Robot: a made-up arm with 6 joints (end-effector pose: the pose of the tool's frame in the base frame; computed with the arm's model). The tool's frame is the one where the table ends.
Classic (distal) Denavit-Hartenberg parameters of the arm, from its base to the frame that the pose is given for. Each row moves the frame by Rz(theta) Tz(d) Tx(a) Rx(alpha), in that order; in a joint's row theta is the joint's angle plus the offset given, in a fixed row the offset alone. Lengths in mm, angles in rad.
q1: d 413.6, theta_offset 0, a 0, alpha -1.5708
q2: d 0, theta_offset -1.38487, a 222.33, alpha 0
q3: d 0, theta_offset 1.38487, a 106.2, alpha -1.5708
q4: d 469.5, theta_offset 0, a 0, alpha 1.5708
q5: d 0, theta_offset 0, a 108.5, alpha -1.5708
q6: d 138.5, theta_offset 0, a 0, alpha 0
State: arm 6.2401 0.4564 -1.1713 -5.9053 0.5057 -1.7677
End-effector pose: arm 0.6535 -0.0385 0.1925 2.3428 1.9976 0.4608
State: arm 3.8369 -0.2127 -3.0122 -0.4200 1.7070 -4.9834
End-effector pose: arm -0.0244 0.0604 1.1948 -0.8963 -1.5384 1.2099
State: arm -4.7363 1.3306 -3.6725 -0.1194 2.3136 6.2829
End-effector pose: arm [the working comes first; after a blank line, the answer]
Working (the frame after each row of the table, in the pose's form):
after q1: 0.0000 0.0000 0.4136 -1.2204 -1.1916 1.1916
after q2: 0.0053 0.2219 0.4257 -1.1809 -1.2173 1.1514
after q3: 0.0035 0.1479 0.5018 -0.6344 -0.6194 -1.5012
after q4: 0.0116 0.4845 0.8290 0.5567 -1.6060 -0.6660
after q5: 0.0229 0.5924 0.8325 2.3026 2.0707 0.1253

0.0351 0.5955 0.6945 2.3023 2.0710 0.1253
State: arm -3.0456 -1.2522 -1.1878 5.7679 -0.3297 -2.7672
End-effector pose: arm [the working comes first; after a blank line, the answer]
Working (the frame after each row of the table, in the pose's form):
after q1: 0.0000 0.0000 0.4136 -0.1043 2.1722 -2.1722
after q2: 0.1937 0.0187 0.5211 1.5572 -0.3226 0.4704
after q3: 0.2745 0.0264 0.5896 0.0337 -0.7010 0.0920
after q4: -0.0272 -0.0026 0.9482 1.6916 -0.8660 0.2190
after q5: 0.0682 -0.0443 0.9791 0.2718 -0.3498 -0.3564

0.0158 -0.0715 1.1043 0.6087 0.3118 -3.0542
